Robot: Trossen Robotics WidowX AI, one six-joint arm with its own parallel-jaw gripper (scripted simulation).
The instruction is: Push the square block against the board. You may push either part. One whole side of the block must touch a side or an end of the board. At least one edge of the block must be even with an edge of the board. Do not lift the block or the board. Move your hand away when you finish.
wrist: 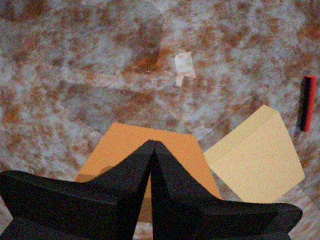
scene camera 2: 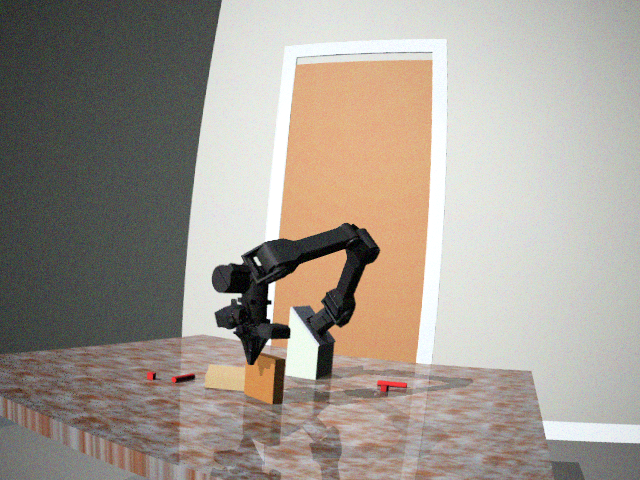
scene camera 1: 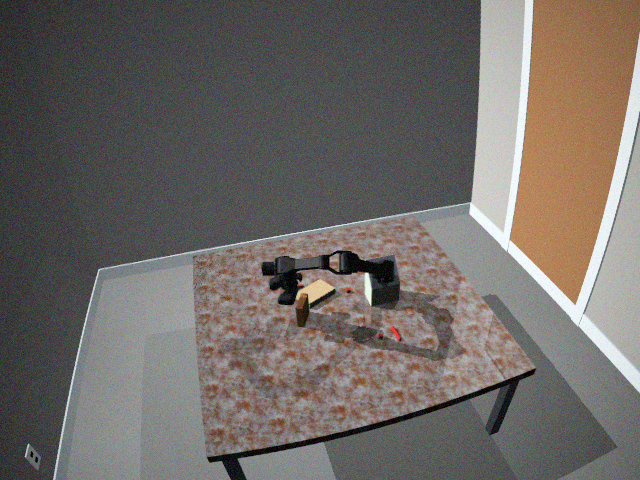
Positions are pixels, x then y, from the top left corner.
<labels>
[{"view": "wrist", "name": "gripper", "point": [153, 146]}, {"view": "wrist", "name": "tan board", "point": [257, 160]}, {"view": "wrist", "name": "brown square block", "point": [121, 140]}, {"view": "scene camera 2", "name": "gripper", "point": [250, 364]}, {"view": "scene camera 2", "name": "tan board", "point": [224, 377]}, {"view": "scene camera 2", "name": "brown square block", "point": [264, 380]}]
</labels>
